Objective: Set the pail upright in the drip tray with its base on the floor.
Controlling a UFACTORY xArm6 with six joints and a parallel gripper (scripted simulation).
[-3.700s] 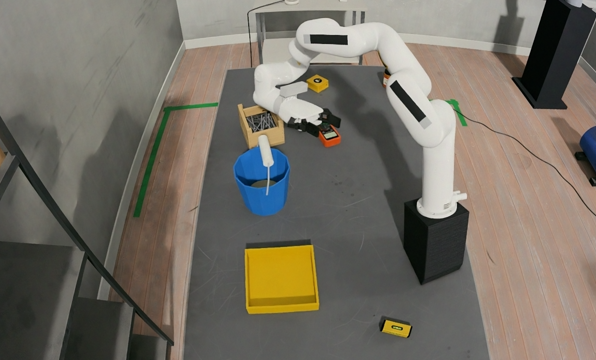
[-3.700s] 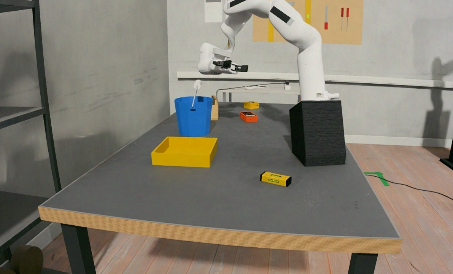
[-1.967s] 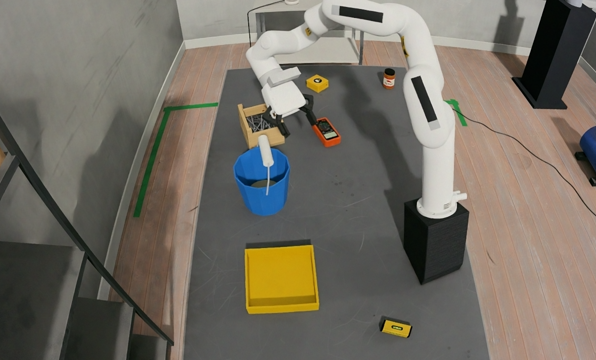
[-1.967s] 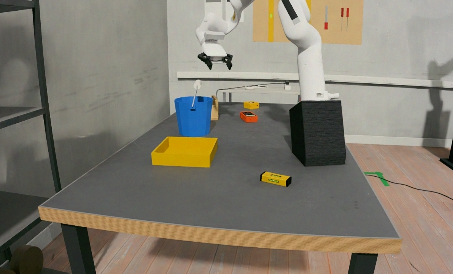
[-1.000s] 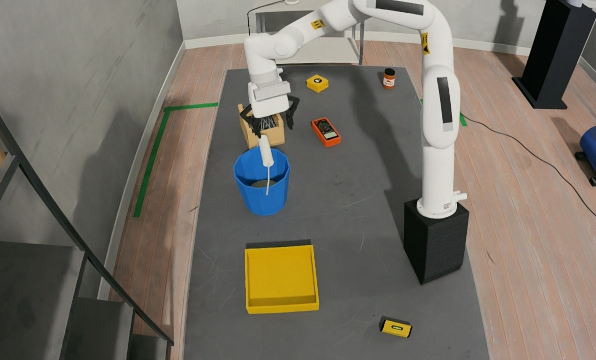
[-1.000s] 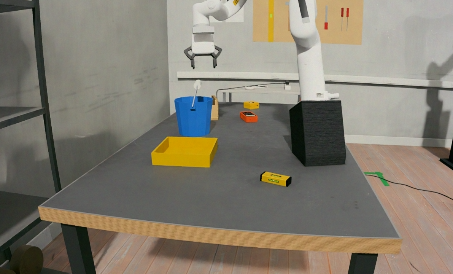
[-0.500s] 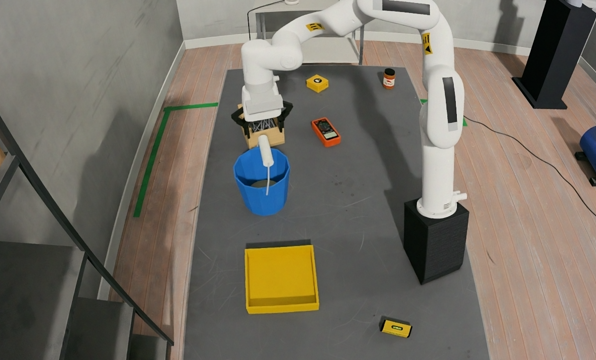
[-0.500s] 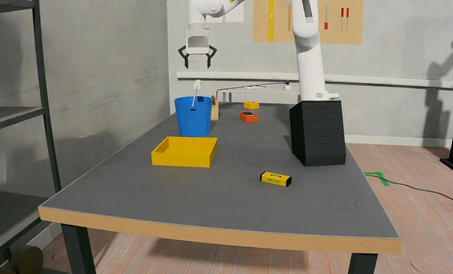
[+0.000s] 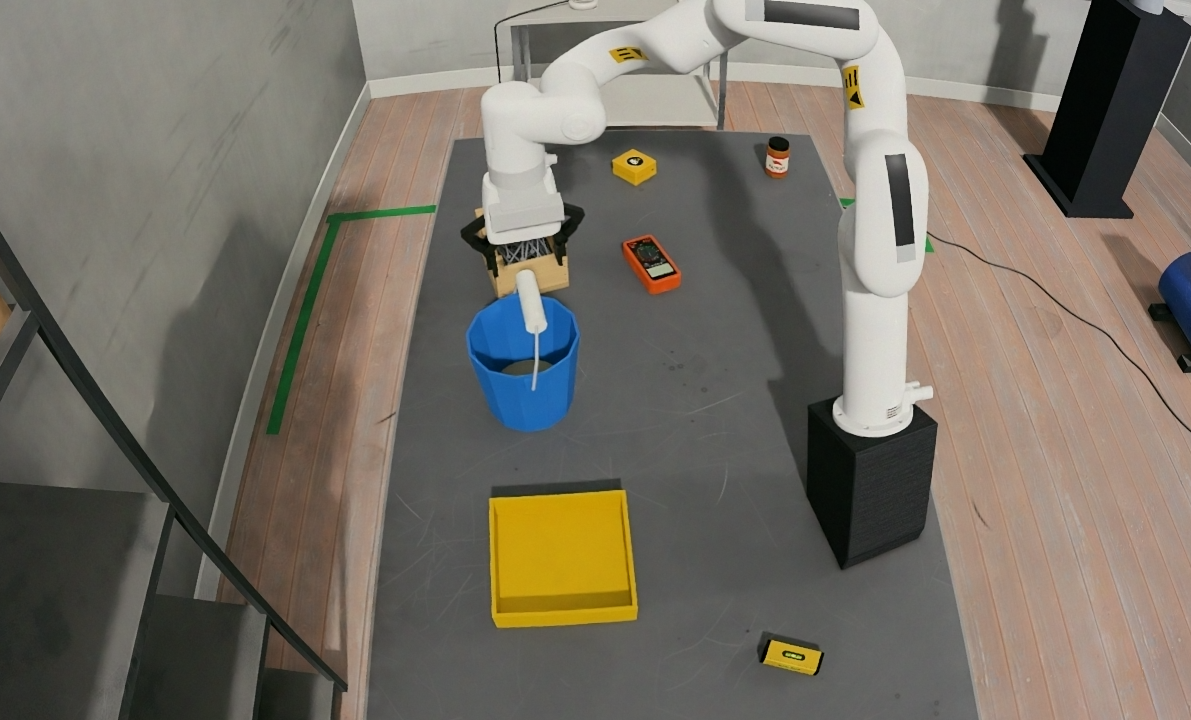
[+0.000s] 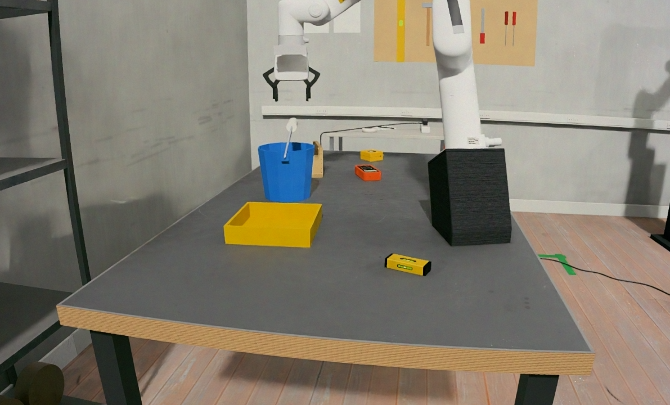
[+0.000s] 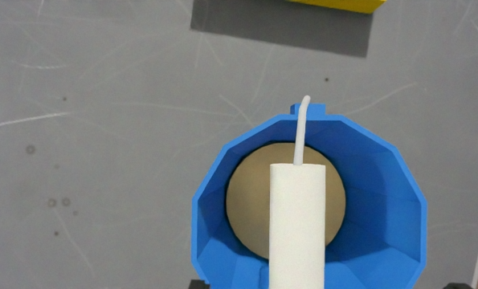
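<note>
The white bail handle lies 10 mm ahead of my hand and 110 mm below it. The rest, counted from my hand: blue pail 10 mm ahead, 170 mm below; wooden crate 30 mm ahead, 320 mm to the right, 260 mm below; yellow drip tray 20 mm behind, 320 mm to the left, 290 mm below.
</note>
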